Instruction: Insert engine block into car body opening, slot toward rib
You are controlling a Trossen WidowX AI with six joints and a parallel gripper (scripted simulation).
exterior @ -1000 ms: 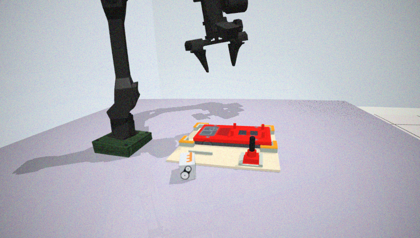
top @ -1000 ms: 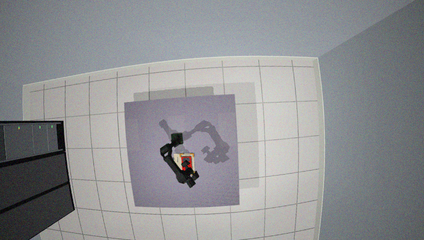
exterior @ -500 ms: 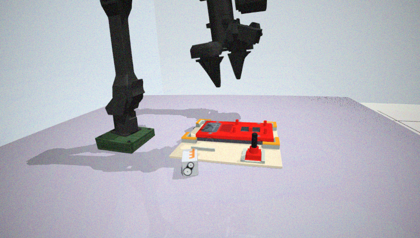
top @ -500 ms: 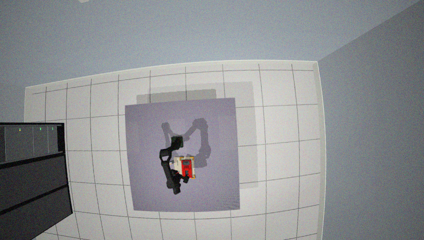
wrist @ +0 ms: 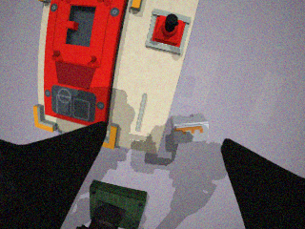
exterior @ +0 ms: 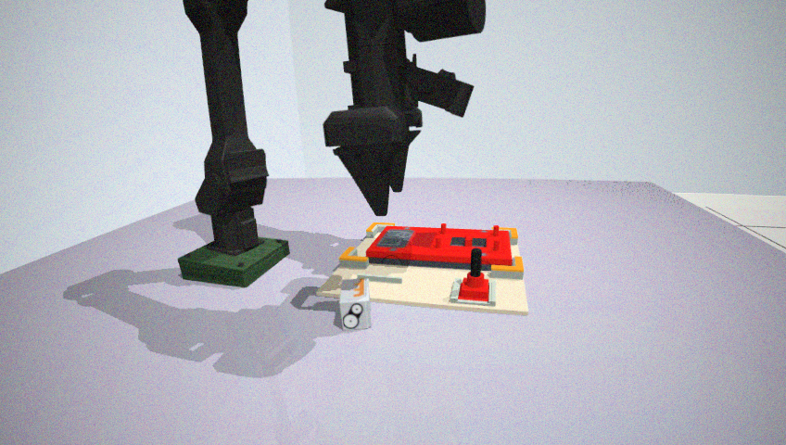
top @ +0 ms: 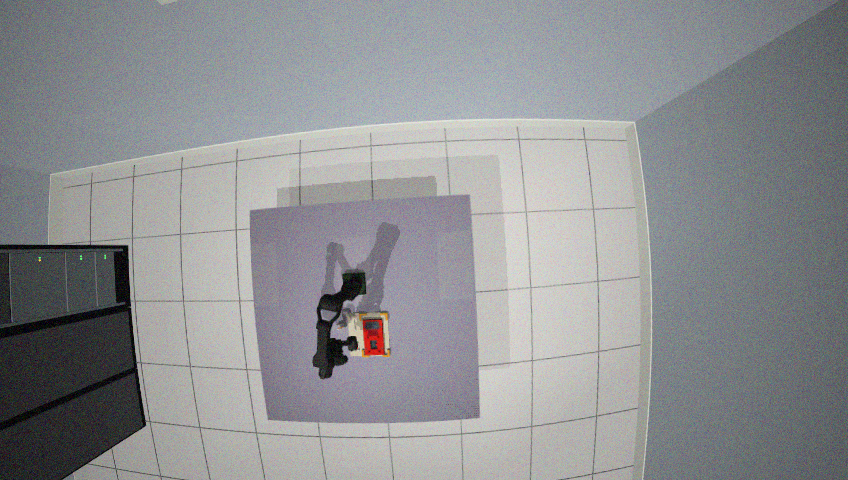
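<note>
My gripper tip is now 20 mm past the engine block, 50 mm to the left of it and 110 mm above it. The rest, counted from my gripper tip: black upright peg 90 mm ahead, 30 mm to the left, 80 mm below.
</note>
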